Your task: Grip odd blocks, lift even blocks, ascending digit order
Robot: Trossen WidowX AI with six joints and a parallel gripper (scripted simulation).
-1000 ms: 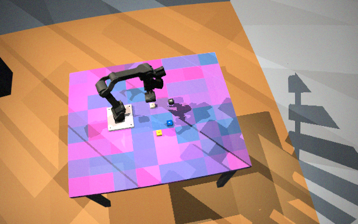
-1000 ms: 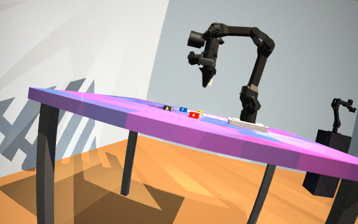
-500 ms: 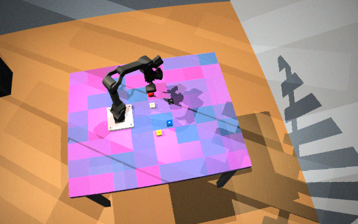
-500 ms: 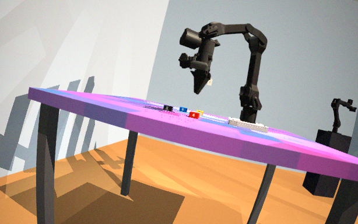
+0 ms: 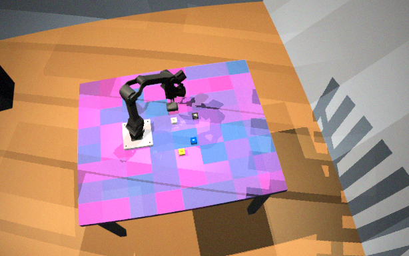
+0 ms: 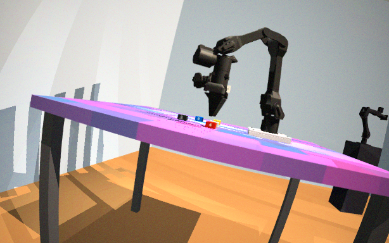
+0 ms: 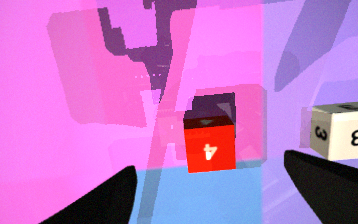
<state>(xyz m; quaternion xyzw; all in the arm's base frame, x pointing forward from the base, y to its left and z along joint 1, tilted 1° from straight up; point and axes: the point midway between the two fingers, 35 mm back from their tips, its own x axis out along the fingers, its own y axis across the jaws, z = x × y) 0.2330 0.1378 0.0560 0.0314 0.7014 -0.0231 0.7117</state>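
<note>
Right now the red block is 3 cm below my gripper tip. Round my gripper tip: blue block 7 cm ahead, 25 cm to the right, 3 cm below; then cream block 1 cm behind, 10 cm to the right, 3 cm below; then dark block 12 cm ahead, 9 cm to the right, 3 cm below.
</note>
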